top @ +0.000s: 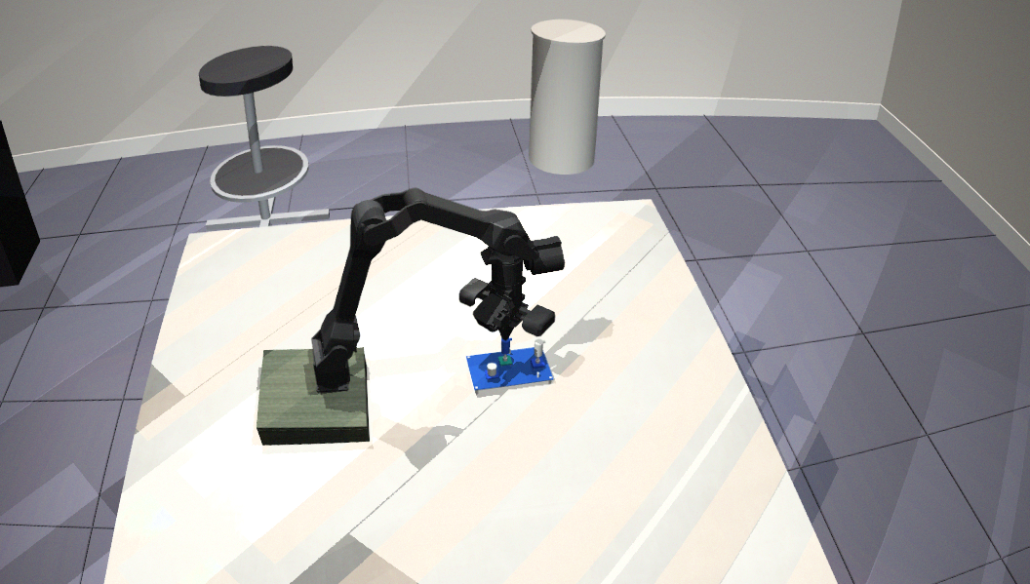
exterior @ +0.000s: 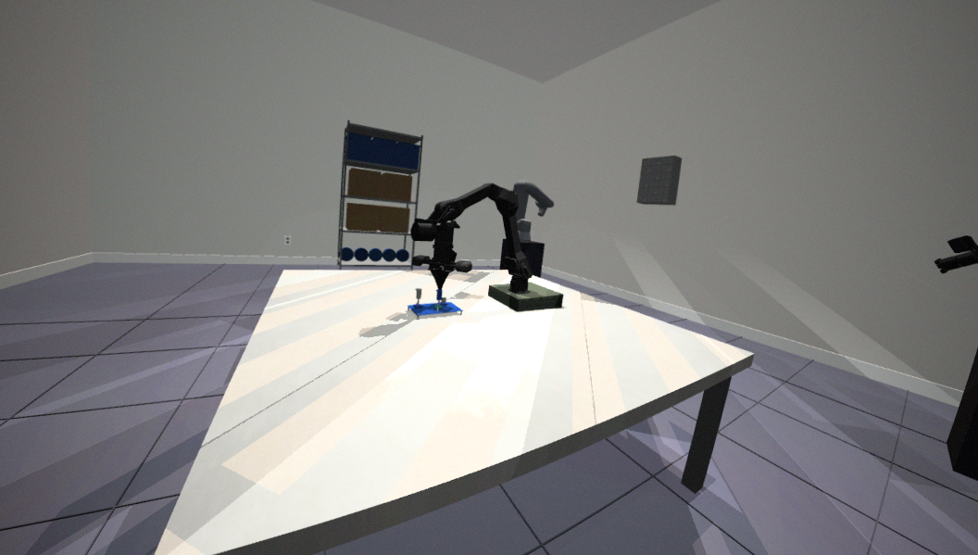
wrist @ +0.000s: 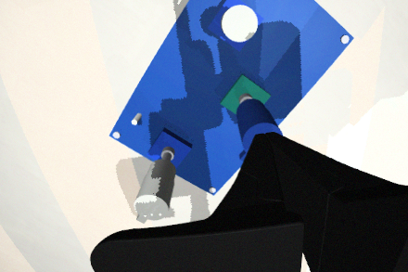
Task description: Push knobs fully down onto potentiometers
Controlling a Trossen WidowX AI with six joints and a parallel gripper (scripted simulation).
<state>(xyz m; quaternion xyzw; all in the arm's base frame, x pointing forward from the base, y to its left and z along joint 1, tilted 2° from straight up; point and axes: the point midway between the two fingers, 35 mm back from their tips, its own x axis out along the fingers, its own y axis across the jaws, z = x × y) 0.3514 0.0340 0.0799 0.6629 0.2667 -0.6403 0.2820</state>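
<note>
Right now the dark blue knob is 10 mm below my gripper tip. From my gripper tip the other things lie so: grey knob: 60 mm ahead, 20 mm to the right, 10 mm below.
</note>
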